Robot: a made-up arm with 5 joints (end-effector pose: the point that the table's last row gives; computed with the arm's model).
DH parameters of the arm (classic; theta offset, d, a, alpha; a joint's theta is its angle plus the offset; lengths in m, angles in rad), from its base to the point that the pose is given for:
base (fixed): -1.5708 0.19 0 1.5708
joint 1: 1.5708 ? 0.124 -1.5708
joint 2: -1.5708 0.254 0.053 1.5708
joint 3: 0 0.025 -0.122 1.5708
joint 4: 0 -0.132 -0.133 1.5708
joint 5: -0.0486 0 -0.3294 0
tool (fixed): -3.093 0.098 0 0
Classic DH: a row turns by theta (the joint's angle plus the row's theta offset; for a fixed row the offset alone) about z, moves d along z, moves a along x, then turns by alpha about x.
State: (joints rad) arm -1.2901 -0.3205 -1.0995 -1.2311 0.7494
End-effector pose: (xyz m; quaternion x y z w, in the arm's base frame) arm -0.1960 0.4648 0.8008 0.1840 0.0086 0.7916 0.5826
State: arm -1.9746 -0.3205 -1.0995 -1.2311 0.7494
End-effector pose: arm -0.1960 -0.0261 0.9571 0.3688 -0.2575 0.7486 0.4871
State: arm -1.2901 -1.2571 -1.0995 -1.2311 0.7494
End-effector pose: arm 0.1608 0.3711 0.8278 0.0689 -0.1449 0.4767 0.8643
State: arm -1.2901 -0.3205 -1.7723 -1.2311 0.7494
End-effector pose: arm -0.4377 0.4879 0.5913 -0.1260 -0.0689 0.8523 0.5030
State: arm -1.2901 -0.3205 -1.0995 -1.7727 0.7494
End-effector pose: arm -0.2620 0.5034 0.6026 0.1284 0.2667 0.7972 0.5262
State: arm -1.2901 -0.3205 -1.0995 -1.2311 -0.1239
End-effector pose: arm 0.0635 0.4236 0.7080 0.1631 0.0856 0.4709 0.8627
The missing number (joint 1, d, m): 0.114
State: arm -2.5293 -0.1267 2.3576 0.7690 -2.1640
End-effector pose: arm -0.2645 -0.3405 0.3001 0.5813 -0.5815 0.5354 0.1933
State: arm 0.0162 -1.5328 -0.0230 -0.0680 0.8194
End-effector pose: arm -0.1451 0.6358 0.7409 -0.2794 -0.6075 0.3084 0.6766
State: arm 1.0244 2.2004 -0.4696 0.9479 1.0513
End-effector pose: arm 0.1387 0.3644 -0.4316 0.0905 0.5215 0.1596 0.8333
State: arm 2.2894 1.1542 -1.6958 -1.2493 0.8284
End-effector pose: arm -0.6113 -0.0513 -0.4786 0.1647 0.9512 -0.2043 0.1621
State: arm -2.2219 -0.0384 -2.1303 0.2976 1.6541
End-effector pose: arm -0.6727 -0.2778 0.2131 0.2749 0.9025 -0.2930 0.1550
